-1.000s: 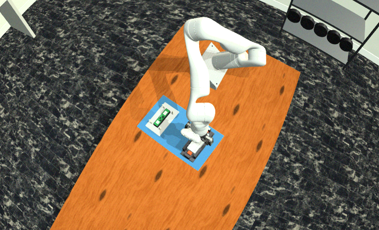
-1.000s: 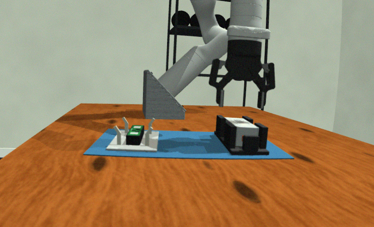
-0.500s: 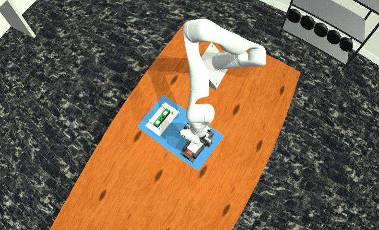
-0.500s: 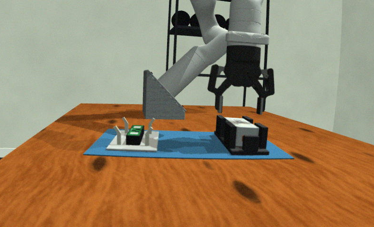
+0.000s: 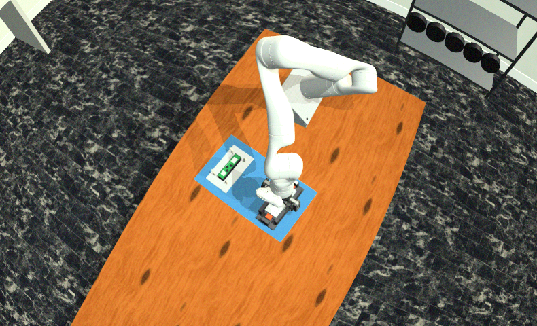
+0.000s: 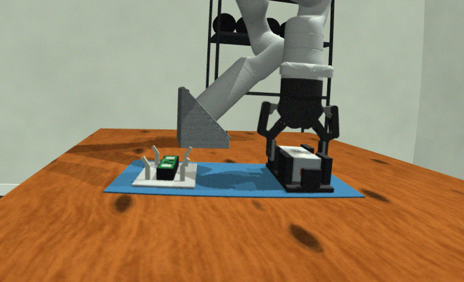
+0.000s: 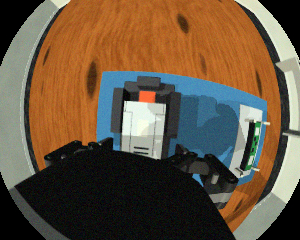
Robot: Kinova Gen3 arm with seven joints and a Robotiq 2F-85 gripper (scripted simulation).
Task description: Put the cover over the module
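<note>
Right now my hand is 1 cm above the cover.
</note>
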